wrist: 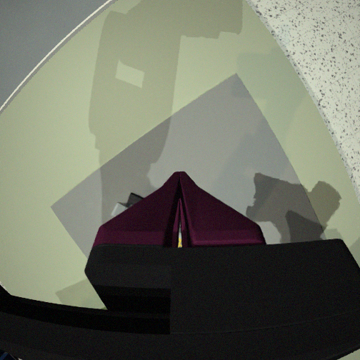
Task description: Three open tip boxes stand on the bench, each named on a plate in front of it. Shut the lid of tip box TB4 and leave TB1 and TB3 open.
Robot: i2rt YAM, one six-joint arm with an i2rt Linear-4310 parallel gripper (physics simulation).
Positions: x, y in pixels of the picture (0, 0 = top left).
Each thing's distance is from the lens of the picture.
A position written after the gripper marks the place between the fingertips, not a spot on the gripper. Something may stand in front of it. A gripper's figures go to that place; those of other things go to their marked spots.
gripper [179, 180]: 13 cm
grey mat [221, 140]: 37 cm
